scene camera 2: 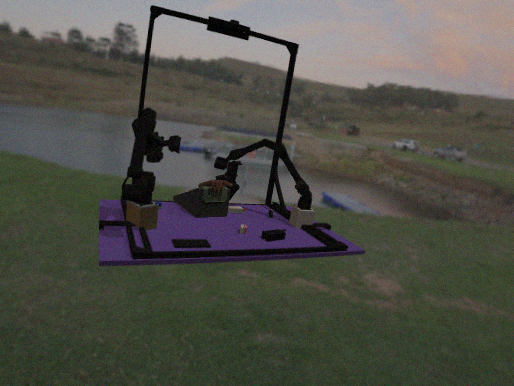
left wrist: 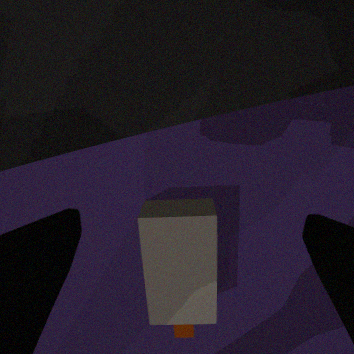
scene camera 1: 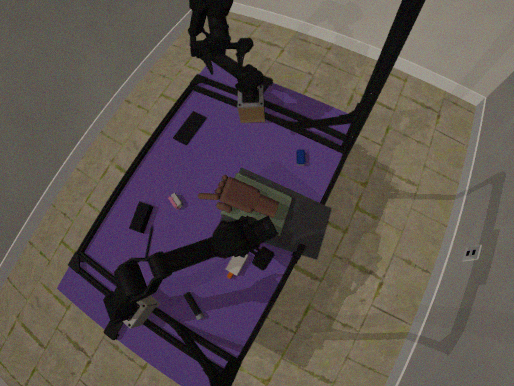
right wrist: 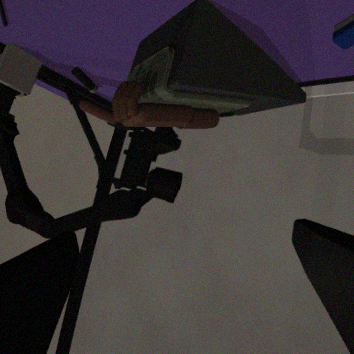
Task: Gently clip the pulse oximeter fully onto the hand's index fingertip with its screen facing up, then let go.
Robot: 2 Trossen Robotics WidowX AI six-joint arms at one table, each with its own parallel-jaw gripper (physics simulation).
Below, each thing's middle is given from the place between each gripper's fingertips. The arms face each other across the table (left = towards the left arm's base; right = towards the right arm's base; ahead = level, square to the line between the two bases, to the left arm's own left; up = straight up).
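The grey plate (scene camera 1: 306,222) is 3 cm below my left hand, 4 cm behind it and 14 cm to the right of it. As for the green pad (scene camera 1: 278,220), my left gripper is 2 cm short of it, 5 cm below it and 13 cm to the left of it.
From my right hand, the grey plate is 27 cm to the left of it, 30 cm below it and 30 cm behind it. The green pad is 22 cm below my right hand, 23 cm behind it and 28 cm to the left of it.
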